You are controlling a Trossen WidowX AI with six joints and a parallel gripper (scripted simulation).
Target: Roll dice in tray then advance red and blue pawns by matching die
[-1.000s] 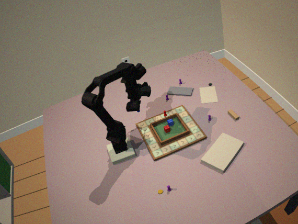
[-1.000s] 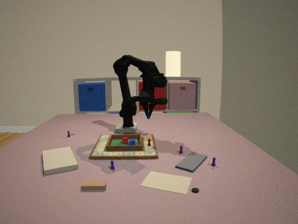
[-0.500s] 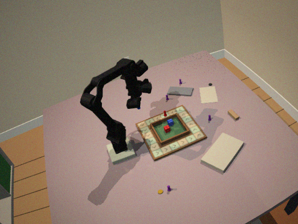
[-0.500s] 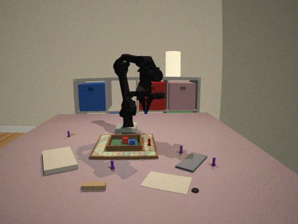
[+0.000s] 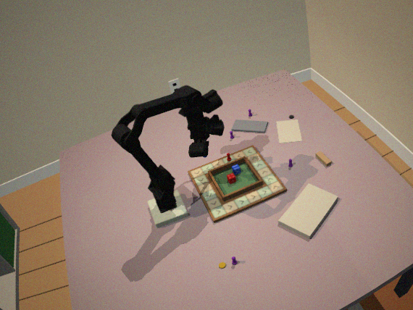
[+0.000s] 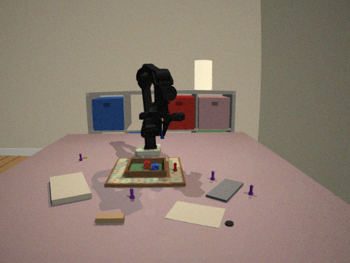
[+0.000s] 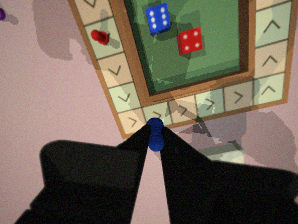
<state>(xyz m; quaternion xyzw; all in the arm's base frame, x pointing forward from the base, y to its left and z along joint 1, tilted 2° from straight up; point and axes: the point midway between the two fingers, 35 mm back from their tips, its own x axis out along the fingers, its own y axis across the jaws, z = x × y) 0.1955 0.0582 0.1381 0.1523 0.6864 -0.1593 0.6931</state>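
The red die is 60 mm ahead of my gripper tip, 70 mm to the right of it and 100 mm below it. Also, from my gripper tip: blue die (100 mm ahead, 30 mm to the right, 100 mm below); then blue pawn (10 mm above); then red pawn (100 mm ahead, 50 mm to the left, 100 mm below).
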